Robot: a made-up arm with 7 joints.
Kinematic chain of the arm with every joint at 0, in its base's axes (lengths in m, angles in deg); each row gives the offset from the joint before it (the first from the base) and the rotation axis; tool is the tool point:
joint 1: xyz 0 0.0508 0 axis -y
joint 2: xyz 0 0.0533 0 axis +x
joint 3: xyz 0 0 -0.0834 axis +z
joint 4: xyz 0 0 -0.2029 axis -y
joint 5: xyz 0 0 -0.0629 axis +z
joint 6: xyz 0 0 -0.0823 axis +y
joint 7: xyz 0 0 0 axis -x
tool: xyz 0 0 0
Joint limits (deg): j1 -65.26..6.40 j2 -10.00..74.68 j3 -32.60..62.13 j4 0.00..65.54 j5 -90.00..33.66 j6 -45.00..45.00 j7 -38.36..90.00
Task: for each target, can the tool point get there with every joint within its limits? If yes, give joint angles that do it. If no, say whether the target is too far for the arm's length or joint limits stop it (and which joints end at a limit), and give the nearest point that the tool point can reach.
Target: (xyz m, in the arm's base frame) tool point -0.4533 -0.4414 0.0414
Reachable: no: too far | nearest point -0.3613 0.0075 -0.2064 | short by 0.521 m
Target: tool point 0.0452 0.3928 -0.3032
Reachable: yes | joints -0.23 37.33 44.59 26.68 2.74 5.59 62.10
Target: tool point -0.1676 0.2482 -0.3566
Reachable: yes | joints -35.34 21.09 -4.20 28.70 24.10 -11.84 80.07
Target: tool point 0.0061 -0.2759 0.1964
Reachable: no: joint limits stop it (at a limit: joint 1, joint 2, joint 3, joint 4) | nearest point -0.2520 -0.0262 -0.2387 | short by 0.564 m
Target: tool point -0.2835 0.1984 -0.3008
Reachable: yes | joints -50.68 10.54 18.43 22.67 -40.79 0.55 29.97
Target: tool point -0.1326 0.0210 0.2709
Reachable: no: joint limits stop it (at a limit: joint 1, joint 2, joint 4) | nearest point -0.3859 0.0292 -0.1778 | short by 0.515 m
